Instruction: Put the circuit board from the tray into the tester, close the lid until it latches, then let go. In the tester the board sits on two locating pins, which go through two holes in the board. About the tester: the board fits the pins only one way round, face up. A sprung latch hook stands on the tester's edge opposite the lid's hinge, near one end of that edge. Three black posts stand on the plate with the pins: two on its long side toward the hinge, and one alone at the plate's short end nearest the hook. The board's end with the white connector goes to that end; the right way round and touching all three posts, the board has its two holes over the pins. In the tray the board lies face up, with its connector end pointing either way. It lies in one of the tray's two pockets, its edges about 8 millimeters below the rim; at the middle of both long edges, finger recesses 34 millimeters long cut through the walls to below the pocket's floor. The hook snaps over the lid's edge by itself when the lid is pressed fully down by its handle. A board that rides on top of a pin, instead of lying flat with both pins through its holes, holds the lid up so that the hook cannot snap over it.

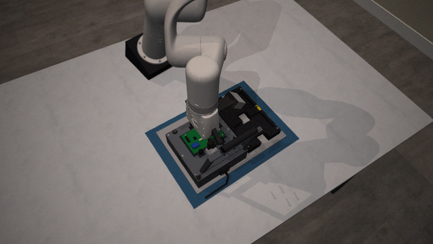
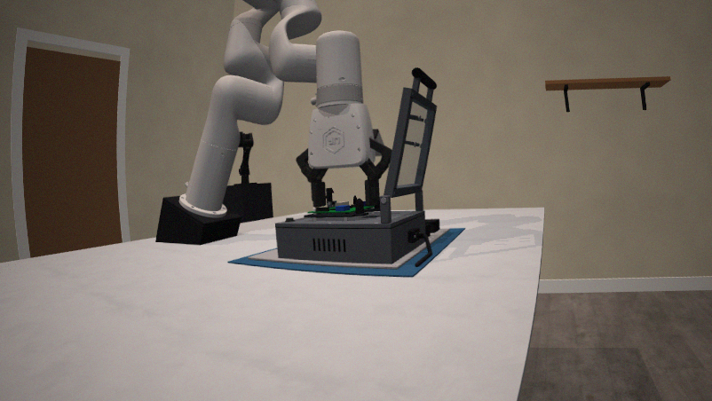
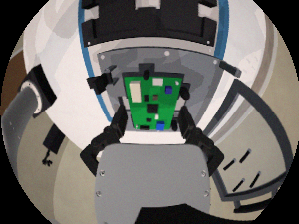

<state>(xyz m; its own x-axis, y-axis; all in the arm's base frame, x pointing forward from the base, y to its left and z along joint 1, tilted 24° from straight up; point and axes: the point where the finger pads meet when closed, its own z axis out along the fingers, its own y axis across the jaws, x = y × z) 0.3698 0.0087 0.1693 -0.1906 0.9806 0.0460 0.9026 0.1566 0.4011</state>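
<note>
Right now my hand is 10 mm above the green circuit board. From my hand the other things lie so: lid 120 mm ahead, 30 mm to the left, 100 mm above; pin plate 10 mm to the left, 10 mm below; tester 20 mm ahead, 40 mm to the left, 30 mm above.
</note>
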